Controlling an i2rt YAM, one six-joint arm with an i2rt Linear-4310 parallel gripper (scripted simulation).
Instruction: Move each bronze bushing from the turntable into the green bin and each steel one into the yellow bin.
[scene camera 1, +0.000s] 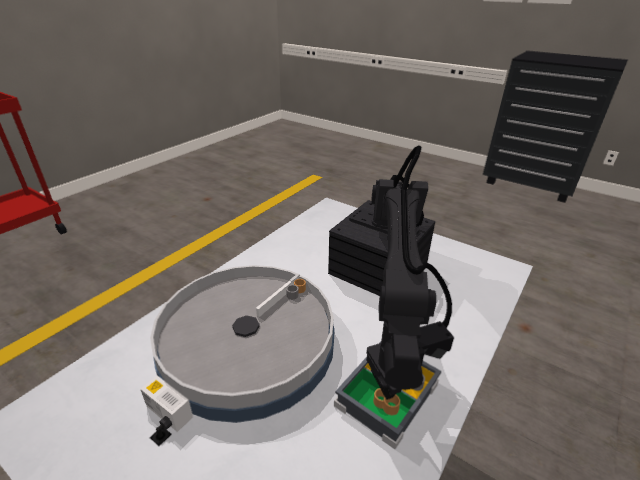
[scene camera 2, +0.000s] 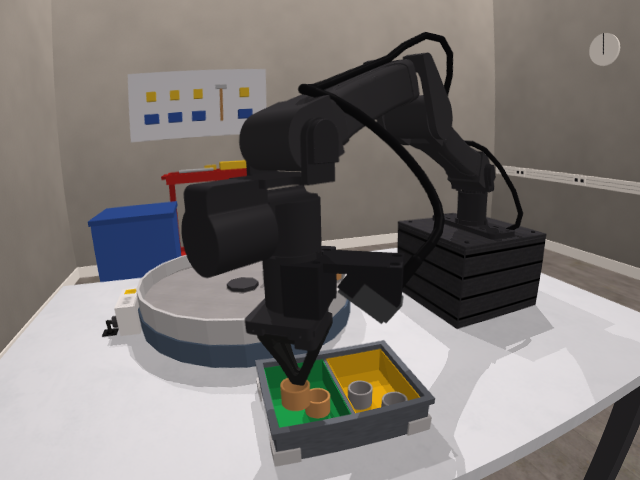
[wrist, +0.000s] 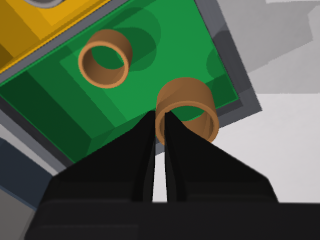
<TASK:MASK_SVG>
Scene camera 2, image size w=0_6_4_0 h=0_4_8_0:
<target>gripper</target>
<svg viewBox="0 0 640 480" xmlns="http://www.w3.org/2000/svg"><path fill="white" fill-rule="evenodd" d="M322 250L319 253L304 256L271 256L269 259L262 261L265 299L245 318L246 332L252 335L259 335L257 337L279 363L290 382L295 385L303 386L321 350L321 346L326 339L325 337L331 328L332 313L327 310L321 321L284 317L280 264L310 262L320 258ZM291 344L294 344L295 349L307 351L301 368L297 365Z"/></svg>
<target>green bin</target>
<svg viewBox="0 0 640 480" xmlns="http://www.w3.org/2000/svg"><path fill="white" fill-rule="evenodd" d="M323 359L315 360L307 379L310 382L310 389L323 388L330 393L330 413L326 417L318 419L309 417L305 409L297 412L285 409L281 401L280 383L288 377L281 366L264 368L279 428L351 414Z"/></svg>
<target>yellow bin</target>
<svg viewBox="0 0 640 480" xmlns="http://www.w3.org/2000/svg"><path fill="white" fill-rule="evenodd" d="M381 349L326 359L355 413L380 408L382 396L388 392L400 392L408 400L420 397ZM354 381L366 381L373 386L372 404L369 408L364 410L353 408L348 399L348 385Z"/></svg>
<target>bronze bushing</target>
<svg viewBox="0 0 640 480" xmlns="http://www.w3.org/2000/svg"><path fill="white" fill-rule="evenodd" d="M284 379L280 384L282 406L290 411L306 409L310 405L309 381L306 380L305 384L301 386L292 384L288 378Z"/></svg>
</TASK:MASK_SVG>
